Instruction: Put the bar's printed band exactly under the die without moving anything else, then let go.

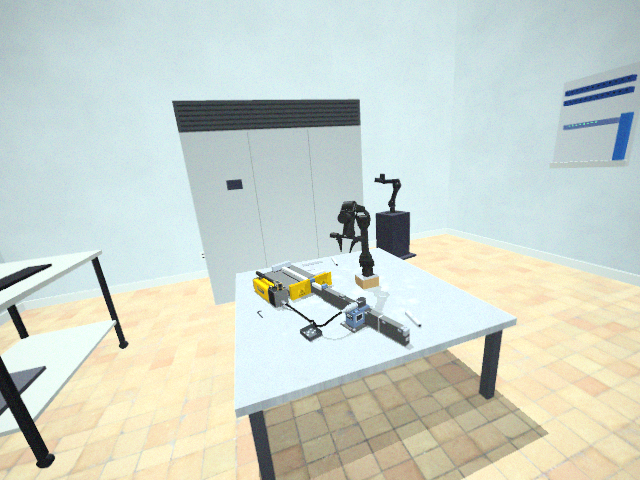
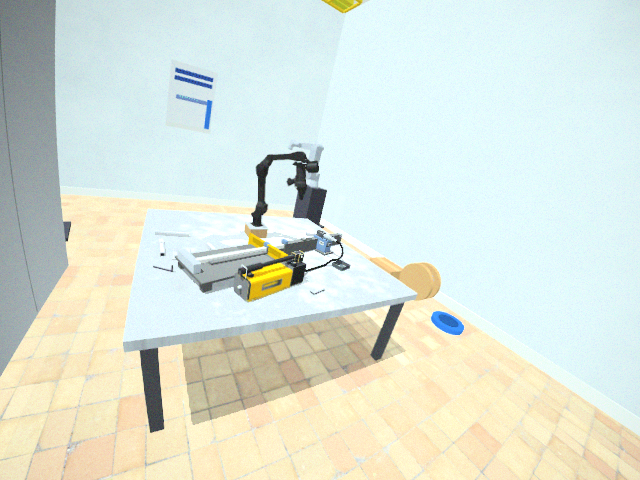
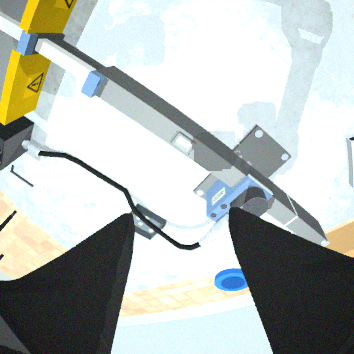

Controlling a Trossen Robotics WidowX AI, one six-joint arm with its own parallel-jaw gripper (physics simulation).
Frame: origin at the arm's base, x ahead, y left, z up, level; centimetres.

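Seen in the pictures: gripper, fingertip midpoint: (image 1: 345,252) (image 2: 301,200) (image 3: 180,219); arm's base, origin of the base link: (image 1: 368,274) (image 2: 256,224).
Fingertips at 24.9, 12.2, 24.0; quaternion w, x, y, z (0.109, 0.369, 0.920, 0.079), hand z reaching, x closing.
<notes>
Offsets run from my fingertips to a thing's top centre, as dx, dy, dz. "*": to the spot under its first point.
A long grey bar or rail @[* +8.3, -2.2, -24.8] (image 1: 333,296) (image 2: 302,244) (image 3: 165,110) runs from the yellow guards through a blue station. I cannot tell where bar and rail part. The blue station @[* +11.7, +22.2, -24.9] (image 1: 354,318) (image 2: 323,243) (image 3: 214,206) has a dark round head @[* +5.9, +19.8, -18.9] (image 1: 360,301) (image 3: 252,201) on it, apparently the die. A thin pale line @[* +3.9, +31.0, -25.5] (image 1: 379,322) (image 3: 292,212), perhaps the printed band, crosses the bar between the station and its far end, outside the head. My gripper (image 1: 346,251) (image 2: 301,197) (image 3: 180,219) is partly open and empty, high above the table, apart from the bar.
A yellow motor unit @[* +39.0, -35.6, -24.8] (image 1: 263,290) (image 2: 271,281) and yellow guards @[* +18.9, -24.0, -25.7] (image 1: 300,289) (image 3: 22,82) stand at one end of the bar. A small control box @[* +30.4, +11.4, -30.6] (image 1: 310,331) (image 2: 340,265) lies beside the black cable @[* +27.4, -3.8, -29.8] (image 3: 95,172). A white pen-like rod @[-15.8, +33.1, -28.8] (image 1: 412,317) lies near the bar's other end.
</notes>
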